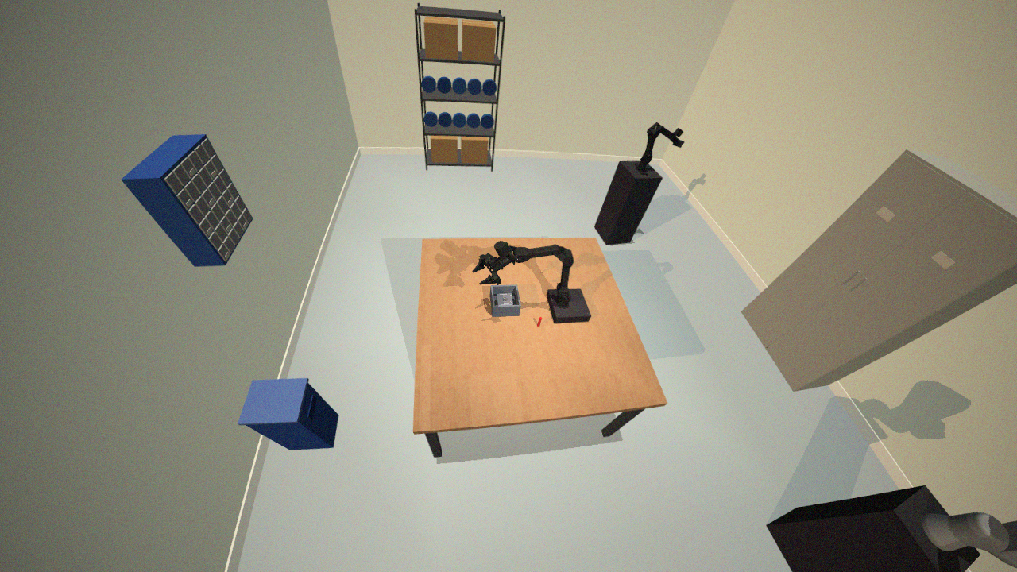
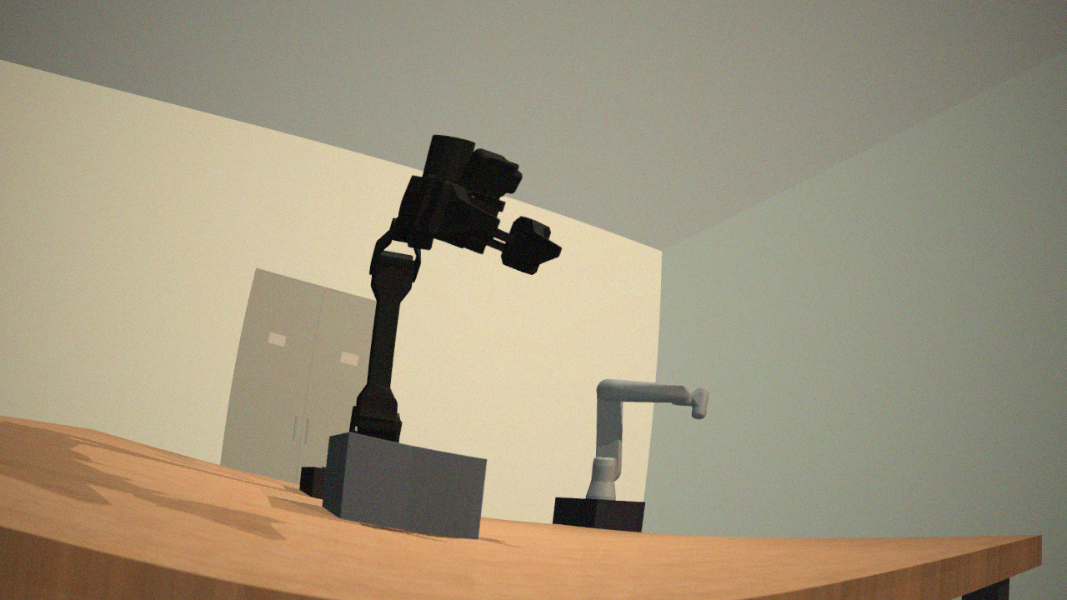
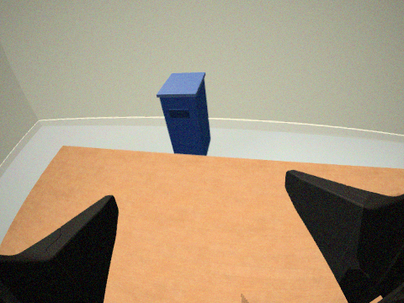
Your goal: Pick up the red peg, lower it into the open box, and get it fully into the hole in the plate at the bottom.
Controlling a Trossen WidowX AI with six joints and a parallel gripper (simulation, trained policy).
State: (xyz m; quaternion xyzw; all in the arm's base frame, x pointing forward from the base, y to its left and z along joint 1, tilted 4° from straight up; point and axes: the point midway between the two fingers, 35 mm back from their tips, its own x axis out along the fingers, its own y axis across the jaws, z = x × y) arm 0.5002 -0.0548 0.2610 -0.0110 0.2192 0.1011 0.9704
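Now: gripper tip 350 mm past the red peg, 280 mm above it and 150 mm to the right of it. Round my gripper tip: grey box 290 mm below, 190 mm behind, 30 mm to the right; then pale plate 270 mm below, 190 mm behind, 30 mm to the right.
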